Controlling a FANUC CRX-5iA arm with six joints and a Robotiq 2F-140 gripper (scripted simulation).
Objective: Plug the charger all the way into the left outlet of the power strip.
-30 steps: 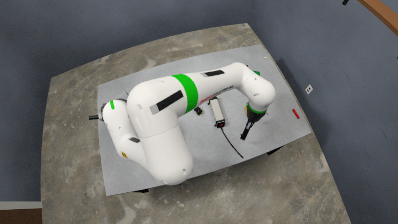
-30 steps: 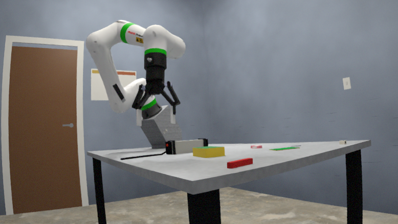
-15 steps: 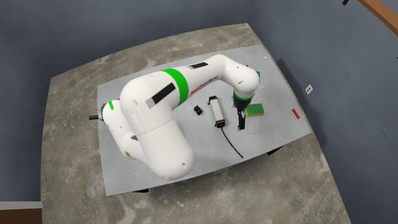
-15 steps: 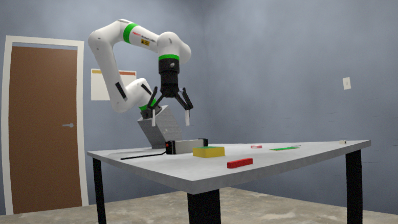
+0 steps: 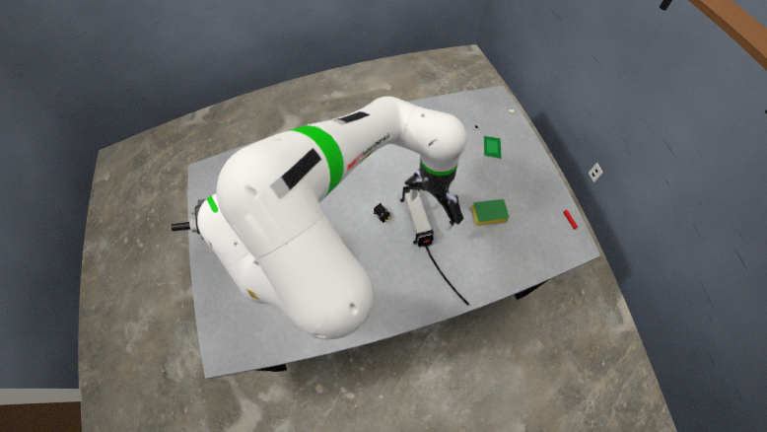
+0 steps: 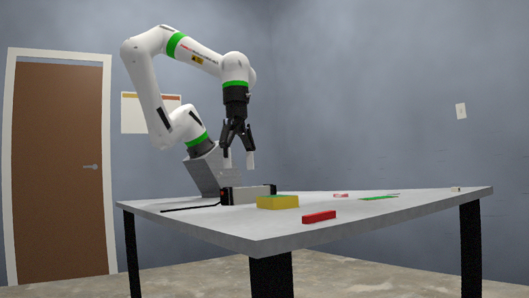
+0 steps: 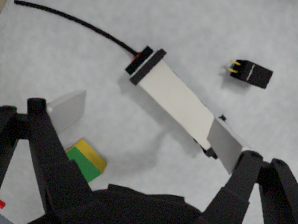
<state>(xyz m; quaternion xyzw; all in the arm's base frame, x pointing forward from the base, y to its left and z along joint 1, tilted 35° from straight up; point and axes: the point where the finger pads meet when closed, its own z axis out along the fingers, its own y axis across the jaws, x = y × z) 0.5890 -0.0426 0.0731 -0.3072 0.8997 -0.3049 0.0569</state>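
The black charger is 14 cm behind my hand, 11 cm below it and 8 cm to the left of it. Also, from my hand: flat green tile (36 cm ahead, 27 cm to the left, 13 cm below); green-and-yellow block (23 cm ahead, 11 cm below); pink piece (30 cm to the left, 16 cm ahead, 12 cm below).
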